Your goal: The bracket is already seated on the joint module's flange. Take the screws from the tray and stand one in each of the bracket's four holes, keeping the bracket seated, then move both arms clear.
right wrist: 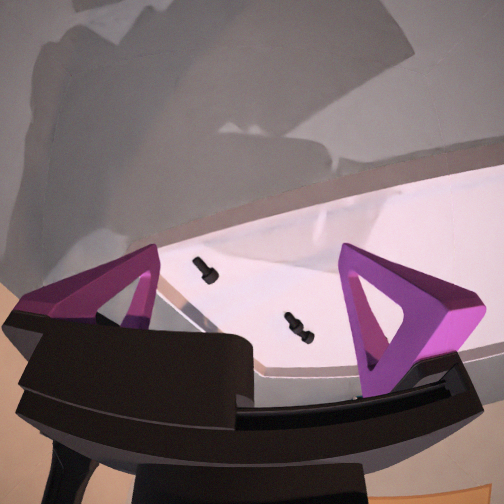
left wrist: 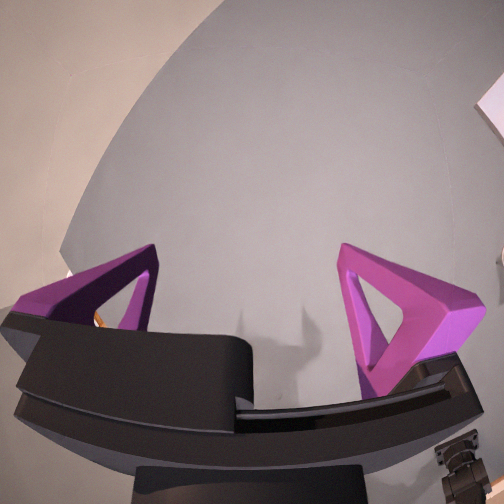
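Note:
In the right wrist view my right gripper (right wrist: 247, 305) is open with nothing between its purple fingers. It hangs over the near corner of the white screw tray (right wrist: 360, 280). One black screw (right wrist: 206, 270) lies in the tray toward the left finger. A second black screw (right wrist: 299, 327) lies between the fingers, apart from both. In the left wrist view my left gripper (left wrist: 247, 305) is open and empty over the grey mat (left wrist: 300, 165). The bracket and the joint module are not in view.
A white corner of the tray (left wrist: 492, 112) shows at the right edge of the left wrist view. A dark arm part (left wrist: 462, 467) sits at its bottom right. The tan table (left wrist: 55, 100) lies beyond the mat's curved edge.

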